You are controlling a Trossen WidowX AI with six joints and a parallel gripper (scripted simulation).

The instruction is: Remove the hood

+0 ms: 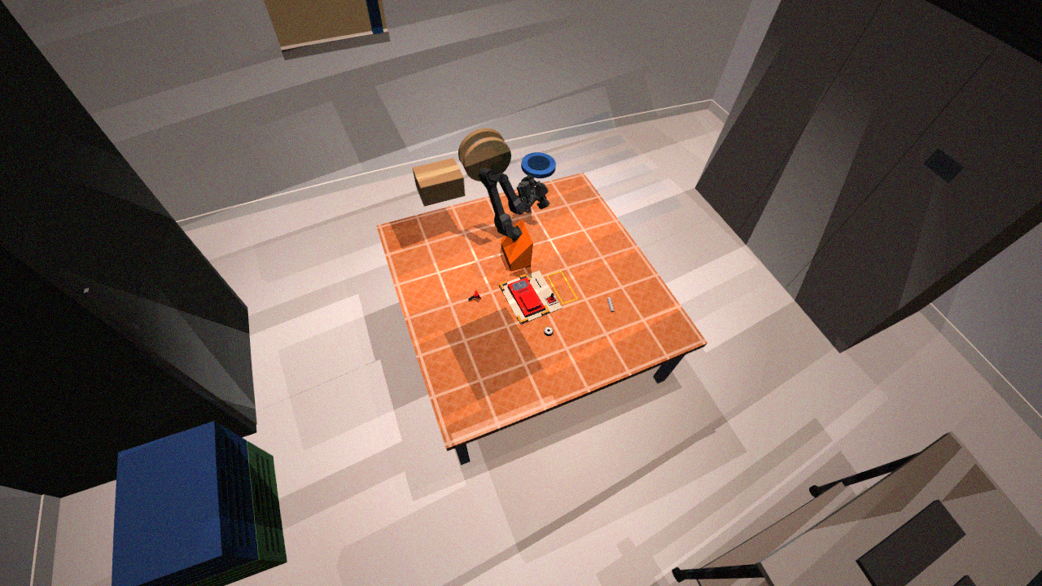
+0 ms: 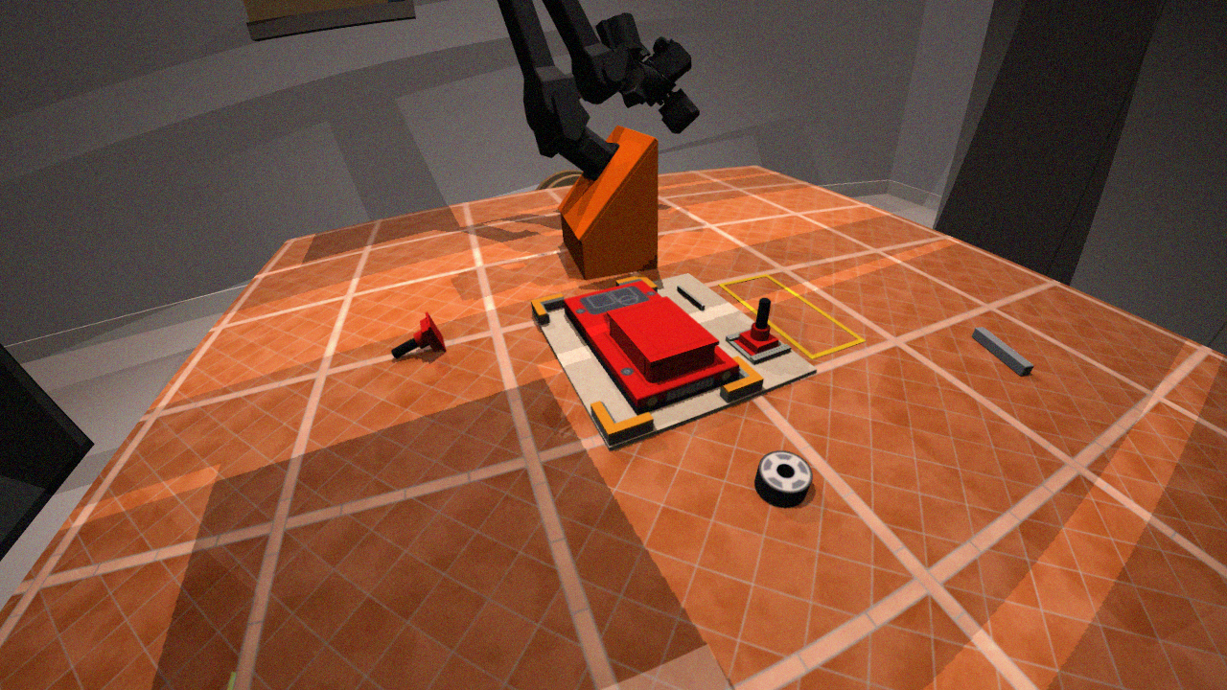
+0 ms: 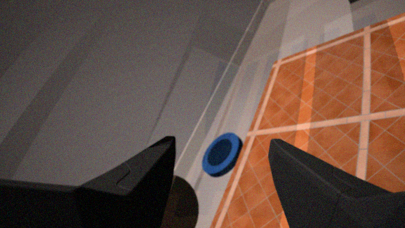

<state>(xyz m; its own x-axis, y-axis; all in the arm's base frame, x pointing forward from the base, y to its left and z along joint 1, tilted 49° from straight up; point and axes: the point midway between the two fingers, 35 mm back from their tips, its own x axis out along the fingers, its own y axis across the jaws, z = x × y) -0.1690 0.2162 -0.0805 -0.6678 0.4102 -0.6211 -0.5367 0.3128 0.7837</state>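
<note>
My gripper tip is 540 mm short of the red hood, 300 mm to the left of it and 190 mm above it. Round my gripper tip: black-and-white wheel 710 mm ahead, 280 mm to the right, 220 mm below.
</note>
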